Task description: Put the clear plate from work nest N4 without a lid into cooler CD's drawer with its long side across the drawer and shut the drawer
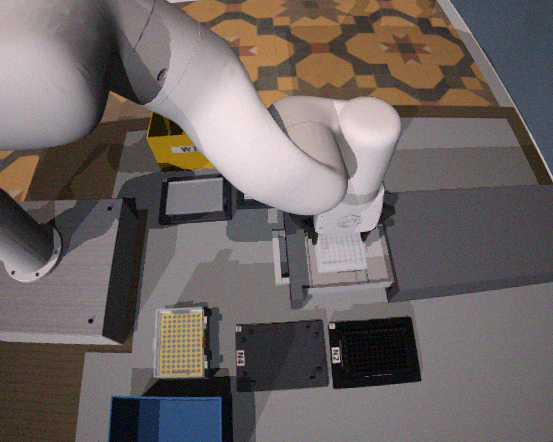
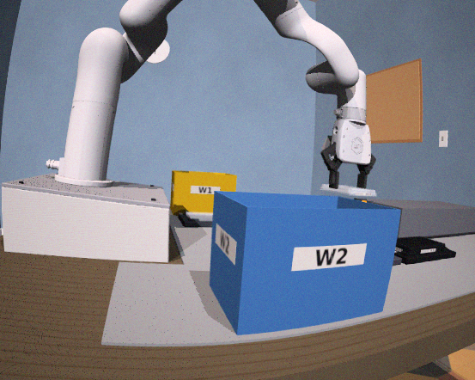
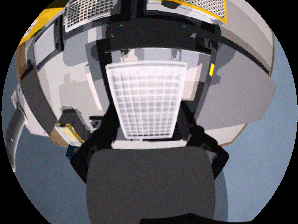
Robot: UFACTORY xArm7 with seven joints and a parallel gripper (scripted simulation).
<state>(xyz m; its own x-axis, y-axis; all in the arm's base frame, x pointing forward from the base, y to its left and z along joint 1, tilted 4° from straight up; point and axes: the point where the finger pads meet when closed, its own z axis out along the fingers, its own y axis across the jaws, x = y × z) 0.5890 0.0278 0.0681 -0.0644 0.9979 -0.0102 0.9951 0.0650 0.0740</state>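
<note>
My hand is 10 cm above the cooler drawer and 4 cm short of it. From my hand the other things lie so: yellow tip box 19 cm to the left, 7 cm below, 5 cm ahead; then clear plate 1 cm below; then grey cooler CD 17 cm ahead, 9 cm below, 1 cm to the left.
</note>
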